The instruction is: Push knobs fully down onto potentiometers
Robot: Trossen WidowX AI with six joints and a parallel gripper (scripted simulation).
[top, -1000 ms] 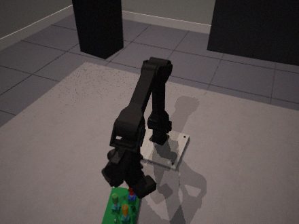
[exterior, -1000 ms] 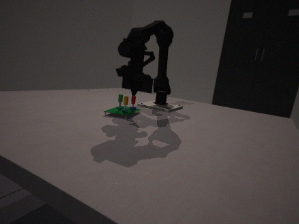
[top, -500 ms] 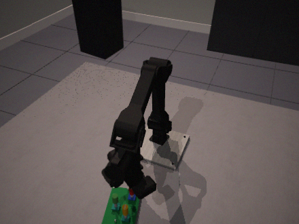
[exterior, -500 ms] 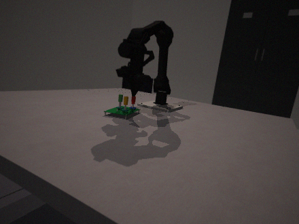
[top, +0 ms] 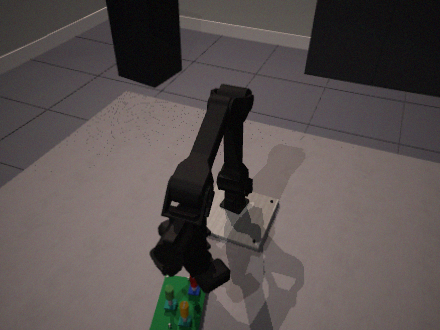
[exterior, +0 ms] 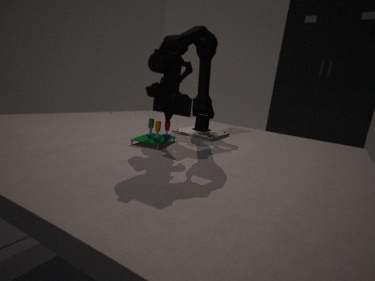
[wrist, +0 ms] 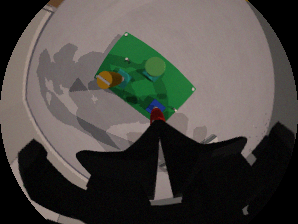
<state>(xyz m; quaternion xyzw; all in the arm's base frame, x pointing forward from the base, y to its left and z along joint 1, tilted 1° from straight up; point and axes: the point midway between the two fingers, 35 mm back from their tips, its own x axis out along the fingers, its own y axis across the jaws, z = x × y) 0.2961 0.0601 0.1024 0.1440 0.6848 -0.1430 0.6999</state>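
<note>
My gripper tip is now 10 mm above the red knob. From my gripper tip the other things lie so: orange knob: 70 mm ahead, 20 mm to the left, 10 mm below.
</note>
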